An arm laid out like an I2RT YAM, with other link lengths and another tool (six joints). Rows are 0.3 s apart.
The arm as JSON. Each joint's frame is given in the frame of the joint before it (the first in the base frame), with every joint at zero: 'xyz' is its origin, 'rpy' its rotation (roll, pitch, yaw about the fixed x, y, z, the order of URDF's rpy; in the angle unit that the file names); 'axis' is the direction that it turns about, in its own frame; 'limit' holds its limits. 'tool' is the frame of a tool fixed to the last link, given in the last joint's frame.
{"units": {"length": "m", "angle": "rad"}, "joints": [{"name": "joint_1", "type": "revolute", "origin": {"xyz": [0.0, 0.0, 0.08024], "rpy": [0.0, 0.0, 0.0]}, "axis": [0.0, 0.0, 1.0], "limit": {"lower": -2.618, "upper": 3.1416}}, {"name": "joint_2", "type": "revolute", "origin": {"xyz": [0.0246, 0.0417, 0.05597], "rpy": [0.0, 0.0, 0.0]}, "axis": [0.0, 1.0, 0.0], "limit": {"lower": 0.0, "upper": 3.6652}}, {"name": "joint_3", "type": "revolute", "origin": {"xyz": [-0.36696, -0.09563, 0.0], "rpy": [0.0, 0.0, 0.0]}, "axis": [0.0, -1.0, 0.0], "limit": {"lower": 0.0, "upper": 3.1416}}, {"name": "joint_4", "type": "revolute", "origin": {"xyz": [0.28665, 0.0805, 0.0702], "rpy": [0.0, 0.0, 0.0]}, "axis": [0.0, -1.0, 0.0], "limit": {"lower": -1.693, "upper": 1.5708}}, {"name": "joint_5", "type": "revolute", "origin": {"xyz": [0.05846, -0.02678, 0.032], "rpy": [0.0, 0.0, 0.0]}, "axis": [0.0, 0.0, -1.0], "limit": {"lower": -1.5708, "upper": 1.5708}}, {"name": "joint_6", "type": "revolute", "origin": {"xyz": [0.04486, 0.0, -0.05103], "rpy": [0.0, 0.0, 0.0]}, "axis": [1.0, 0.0, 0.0], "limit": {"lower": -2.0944, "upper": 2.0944}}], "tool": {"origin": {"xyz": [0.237, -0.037, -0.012], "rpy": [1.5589, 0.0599, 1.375]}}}
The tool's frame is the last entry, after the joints.
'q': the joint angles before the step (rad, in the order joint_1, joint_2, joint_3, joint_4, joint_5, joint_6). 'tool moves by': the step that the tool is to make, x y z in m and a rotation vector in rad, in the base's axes. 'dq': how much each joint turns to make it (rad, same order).
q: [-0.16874, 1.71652, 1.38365, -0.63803, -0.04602, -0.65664]
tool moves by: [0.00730, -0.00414, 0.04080, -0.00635, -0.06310, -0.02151]
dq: [0.00001, -0.02902, 0.06279, -0.02771, 0.00921, 0.01994]
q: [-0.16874, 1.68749, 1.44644, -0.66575, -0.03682, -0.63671]
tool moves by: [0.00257, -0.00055, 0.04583, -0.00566, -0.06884, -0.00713]
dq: [0.00001, -0.03836, 0.06299, -0.03220, 0.00001, 0.00932]
